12 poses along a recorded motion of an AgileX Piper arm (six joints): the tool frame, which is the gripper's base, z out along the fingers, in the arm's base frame.
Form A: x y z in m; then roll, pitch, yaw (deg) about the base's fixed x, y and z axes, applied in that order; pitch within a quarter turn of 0, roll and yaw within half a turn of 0.
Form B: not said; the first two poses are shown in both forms.
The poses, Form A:
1: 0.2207, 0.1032, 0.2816, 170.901, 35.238, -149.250
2: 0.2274, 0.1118, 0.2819, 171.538, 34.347, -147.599
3: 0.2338, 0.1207, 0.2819, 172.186, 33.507, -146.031
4: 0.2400, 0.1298, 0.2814, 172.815, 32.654, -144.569
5: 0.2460, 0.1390, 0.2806, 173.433, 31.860, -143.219
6: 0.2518, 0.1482, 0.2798, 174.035, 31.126, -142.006
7: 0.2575, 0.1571, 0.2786, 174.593, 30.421, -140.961
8: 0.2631, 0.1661, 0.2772, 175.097, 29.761, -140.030
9: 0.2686, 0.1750, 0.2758, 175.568, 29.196, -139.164
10: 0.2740, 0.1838, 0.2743, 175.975, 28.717, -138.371
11: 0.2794, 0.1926, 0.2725, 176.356, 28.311, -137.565
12: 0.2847, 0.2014, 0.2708, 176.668, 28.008, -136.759
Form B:
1: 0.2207, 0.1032, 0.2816, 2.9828, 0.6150, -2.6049
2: 0.2274, 0.1118, 0.2819, 2.9939, 0.5995, -2.5761
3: 0.2338, 0.1207, 0.2819, 3.0052, 0.5848, -2.5487
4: 0.2400, 0.1298, 0.2814, 3.0162, 0.5699, -2.5232
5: 0.2460, 0.1390, 0.2806, 3.0270, 0.5561, -2.4996
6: 0.2518, 0.1482, 0.2798, 3.0375, 0.5433, -2.4785
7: 0.2575, 0.1571, 0.2786, 3.0472, 0.5309, -2.4602
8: 0.2631, 0.1661, 0.2772, 3.0560, 0.5194, -2.4440
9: 0.2686, 0.1750, 0.2758, 3.0642, 0.5096, -2.4289
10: 0.2740, 0.1838, 0.2743, 3.0713, 0.5012, -2.4150
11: 0.2794, 0.1926, 0.2725, 3.0780, 0.4941, -2.4010
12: 0.2847, 0.2014, 0.2708, 3.0834, 0.4888, -2.3869
